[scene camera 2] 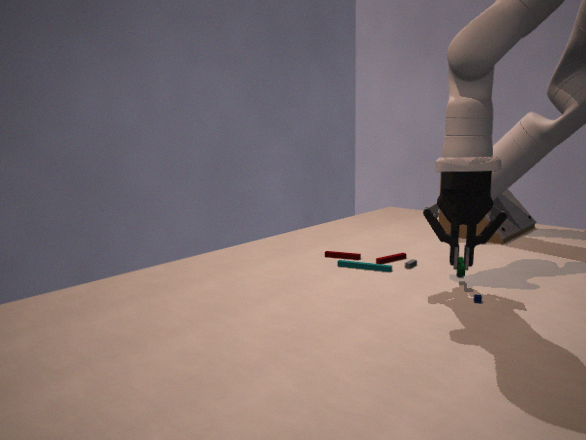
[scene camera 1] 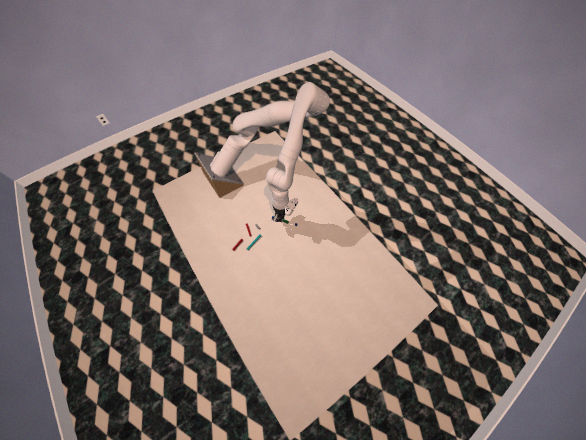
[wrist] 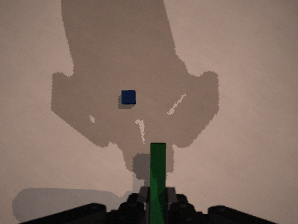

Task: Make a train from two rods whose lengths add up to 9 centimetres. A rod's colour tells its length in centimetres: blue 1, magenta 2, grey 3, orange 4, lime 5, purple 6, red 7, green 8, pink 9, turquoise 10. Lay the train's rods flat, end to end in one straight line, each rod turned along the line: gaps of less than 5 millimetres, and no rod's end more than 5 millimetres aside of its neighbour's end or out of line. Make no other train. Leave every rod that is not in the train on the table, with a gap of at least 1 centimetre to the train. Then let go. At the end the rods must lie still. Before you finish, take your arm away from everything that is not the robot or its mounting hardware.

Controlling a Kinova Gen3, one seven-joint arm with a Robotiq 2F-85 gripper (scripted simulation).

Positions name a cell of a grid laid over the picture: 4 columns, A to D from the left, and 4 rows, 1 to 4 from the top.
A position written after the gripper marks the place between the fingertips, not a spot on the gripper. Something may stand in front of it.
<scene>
In view: the gripper (scene camera 2: D3).
The gripper also shows in the wrist view (wrist: C4).
</scene>
